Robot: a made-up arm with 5 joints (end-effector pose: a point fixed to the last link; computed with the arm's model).
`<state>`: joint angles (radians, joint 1 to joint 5).
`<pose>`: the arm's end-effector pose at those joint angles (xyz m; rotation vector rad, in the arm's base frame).
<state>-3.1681 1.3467 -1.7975 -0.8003 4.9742</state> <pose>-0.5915 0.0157 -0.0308 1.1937 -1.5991 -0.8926</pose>
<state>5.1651 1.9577 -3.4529 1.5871 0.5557</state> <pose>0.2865 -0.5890 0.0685 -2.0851 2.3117 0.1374</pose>
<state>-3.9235 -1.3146 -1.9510 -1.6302 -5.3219</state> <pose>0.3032 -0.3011 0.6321 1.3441 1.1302 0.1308</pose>
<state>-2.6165 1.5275 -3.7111 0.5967 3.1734</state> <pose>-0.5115 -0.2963 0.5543 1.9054 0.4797 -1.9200</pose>
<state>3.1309 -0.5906 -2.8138 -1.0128 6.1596</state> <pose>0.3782 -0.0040 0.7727 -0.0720 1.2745 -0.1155</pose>
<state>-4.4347 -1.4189 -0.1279 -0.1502 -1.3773</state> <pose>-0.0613 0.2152 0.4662 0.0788 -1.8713 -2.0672</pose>
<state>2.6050 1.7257 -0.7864 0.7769 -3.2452</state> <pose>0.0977 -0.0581 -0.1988 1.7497 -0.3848 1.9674</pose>
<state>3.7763 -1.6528 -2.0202 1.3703 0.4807</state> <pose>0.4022 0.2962 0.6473 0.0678 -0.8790 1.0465</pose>
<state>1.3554 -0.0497 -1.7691 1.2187 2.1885</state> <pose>0.1033 0.4722 0.6269 -2.3310 1.0313 0.1576</pose>
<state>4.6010 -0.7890 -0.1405 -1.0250 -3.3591</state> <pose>-0.0300 -0.2684 0.3671 0.9113 1.0136 -1.6433</pose>
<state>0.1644 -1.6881 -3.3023 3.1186 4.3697</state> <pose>-0.5281 -0.0876 0.1455 0.6922 1.1764 1.1885</pose>
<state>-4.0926 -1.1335 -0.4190 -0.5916 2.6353</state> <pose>-0.1261 0.1768 0.5554 -1.0883 0.2461 1.5285</pose>
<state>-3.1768 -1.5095 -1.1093 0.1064 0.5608</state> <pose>0.1286 -0.0045 0.7730 -0.1868 -0.6081 0.5080</pose>
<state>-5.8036 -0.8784 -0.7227 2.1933 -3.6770</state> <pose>0.2039 0.1060 0.4198 1.2391 -2.2283 -0.0217</pose>
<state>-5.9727 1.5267 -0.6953 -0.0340 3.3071</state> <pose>0.0073 0.0023 -0.2280 0.1707 -2.3502 0.2340</pose>
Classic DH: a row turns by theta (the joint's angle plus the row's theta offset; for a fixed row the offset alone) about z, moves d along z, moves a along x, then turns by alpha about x. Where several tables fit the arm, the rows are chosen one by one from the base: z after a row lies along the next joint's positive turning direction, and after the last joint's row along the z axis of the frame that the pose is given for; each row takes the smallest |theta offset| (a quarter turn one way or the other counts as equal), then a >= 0, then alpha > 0; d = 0 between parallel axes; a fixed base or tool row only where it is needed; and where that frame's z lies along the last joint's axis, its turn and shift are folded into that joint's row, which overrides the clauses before.
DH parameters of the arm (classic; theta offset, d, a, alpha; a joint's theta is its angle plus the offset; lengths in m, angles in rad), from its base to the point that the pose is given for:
joint 1: 0 0.2326 0 -1.5708
joint 2: -1.3851 0 0.2491 0
joint 3: -0.4082 0 -0.3939 0
joint 4: -1.3484 0 -0.0637 1.5708
joint 5: 3.1416 0.0813 0 0

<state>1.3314 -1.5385 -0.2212 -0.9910 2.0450</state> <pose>0.0213 0.0873 0.5434 -0.3670 0.1368 0.2318</pose>
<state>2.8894 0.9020 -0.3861 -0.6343 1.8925</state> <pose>-0.1739 0.0448 -0.1020 -2.6858 -1.4619 0.1326</pose>
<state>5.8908 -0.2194 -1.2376 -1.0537 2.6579</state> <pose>0.3508 -0.1452 0.6275 -0.0297 0.6502 -0.8461</pose>
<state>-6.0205 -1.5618 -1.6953 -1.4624 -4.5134</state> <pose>-0.4402 -0.1184 0.5881 1.2003 -1.1261 -0.8604</pose>
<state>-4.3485 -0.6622 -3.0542 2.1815 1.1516</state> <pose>0.1112 -0.2921 0.7899 -1.4852 -0.6132 -0.0429</pose>
